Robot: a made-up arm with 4 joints. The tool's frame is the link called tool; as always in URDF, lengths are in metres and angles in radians.
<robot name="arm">
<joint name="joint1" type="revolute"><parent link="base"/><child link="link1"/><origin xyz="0.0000 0.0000 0.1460" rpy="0.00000 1.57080 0.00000"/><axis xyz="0 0 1"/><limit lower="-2.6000" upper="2.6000"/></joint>
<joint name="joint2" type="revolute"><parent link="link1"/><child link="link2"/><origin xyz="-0.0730 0.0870 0.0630" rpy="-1.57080 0.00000 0.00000"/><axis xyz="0 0 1"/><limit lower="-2.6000" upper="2.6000"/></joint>
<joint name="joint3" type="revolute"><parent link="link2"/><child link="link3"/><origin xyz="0.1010 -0.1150 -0.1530" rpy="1.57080 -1.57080 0.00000"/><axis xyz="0 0 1"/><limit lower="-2.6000" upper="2.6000"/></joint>
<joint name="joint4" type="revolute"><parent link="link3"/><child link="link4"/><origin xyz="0.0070 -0.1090 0.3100" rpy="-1.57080 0.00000 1.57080"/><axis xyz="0 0 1"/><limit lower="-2.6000" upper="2.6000"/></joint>
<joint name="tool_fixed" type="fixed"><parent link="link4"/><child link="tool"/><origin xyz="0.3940 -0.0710 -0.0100" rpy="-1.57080 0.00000 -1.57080"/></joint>
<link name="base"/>
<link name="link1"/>
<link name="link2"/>
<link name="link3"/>
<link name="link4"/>
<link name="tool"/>
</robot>
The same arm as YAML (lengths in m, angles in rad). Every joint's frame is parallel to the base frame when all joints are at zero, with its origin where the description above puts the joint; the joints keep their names.
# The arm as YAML. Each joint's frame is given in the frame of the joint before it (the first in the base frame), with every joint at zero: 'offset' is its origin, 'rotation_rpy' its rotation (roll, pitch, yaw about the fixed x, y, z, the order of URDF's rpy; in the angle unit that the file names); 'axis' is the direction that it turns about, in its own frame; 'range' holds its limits. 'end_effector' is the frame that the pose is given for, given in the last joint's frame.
length_unit: m
angle_unit: rad
chain:
  - id: joint1
    offset: [0.0, 0.0, 0.146]
    rotation_rpy: [0.0, 0.0, 0.0]
    axis: [1.0, 0.0, 0.0]
    range: [-2.6, 2.6]
  - id: joint2
    offset: [0.063, 0.087, 0.073]
    rotation_rpy: [0.0, 0.0, 0.0]
    axis: [0.0, 1.0, 0.0]
    range: [-2.6, 2.6]
  - id: joint3
    offset: [0.115, -0.153, -0.101]
    rotation_rpy: [0.0, 0.0, 0.0]
    axis: [1.0, 0.0, 0.0]
    range: [-2.6, 2.6]
  - id: joint4
    offset: [0.31, 0.007, -0.109]
    rotation_rpy: [0.0, 0.0, 0.0]
    axis: [0.0, -1.0, 0.0]
    range: [-2.6, 2.6]
end_effector:
  offset: [0.071, 0.01, 0.394]
  rotation_rpy: [0.0, 0.0, 0.0]

